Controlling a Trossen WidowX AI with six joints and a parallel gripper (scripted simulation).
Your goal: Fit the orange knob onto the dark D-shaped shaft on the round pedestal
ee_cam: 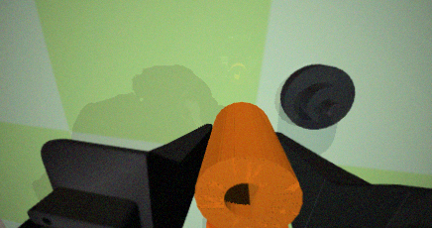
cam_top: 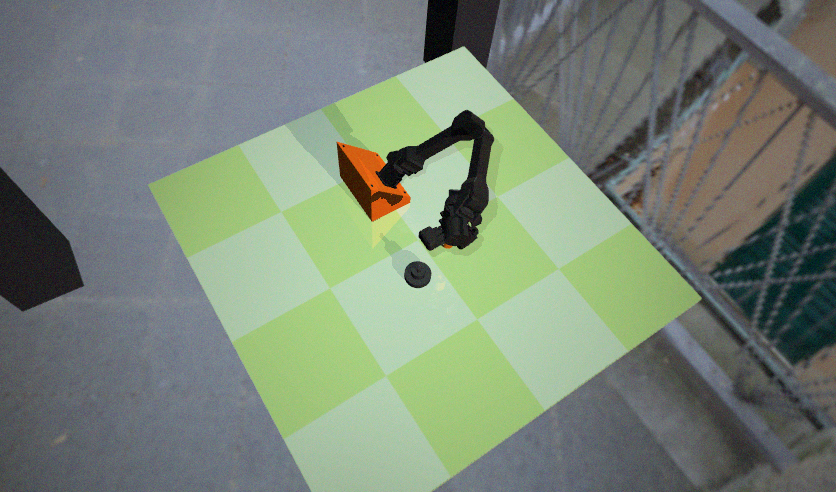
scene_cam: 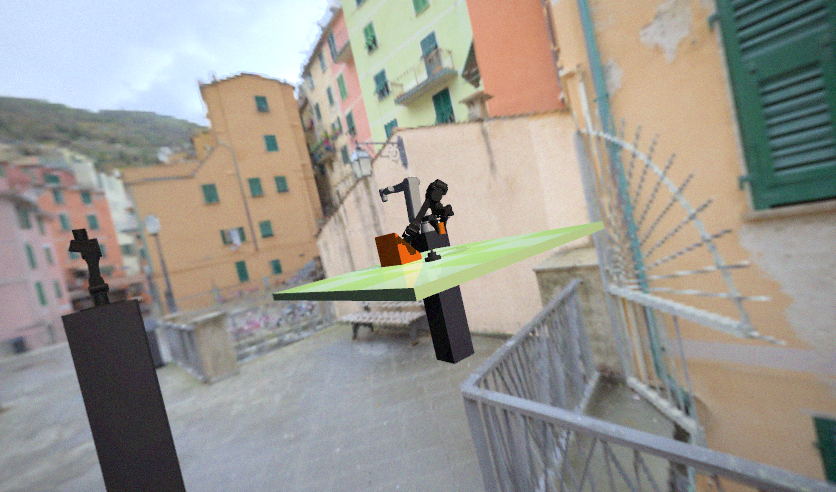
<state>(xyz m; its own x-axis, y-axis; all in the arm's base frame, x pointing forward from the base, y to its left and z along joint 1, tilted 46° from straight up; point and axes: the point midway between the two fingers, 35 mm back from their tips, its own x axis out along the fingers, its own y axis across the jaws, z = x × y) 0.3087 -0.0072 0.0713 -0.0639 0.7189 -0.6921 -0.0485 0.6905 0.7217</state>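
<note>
The dark round pedestal lies 100 mm to the right of my gripper tip, 100 mm below it and 10 mm ahead of it. Round my gripper tip: orange knob: 20 mm above.
</note>
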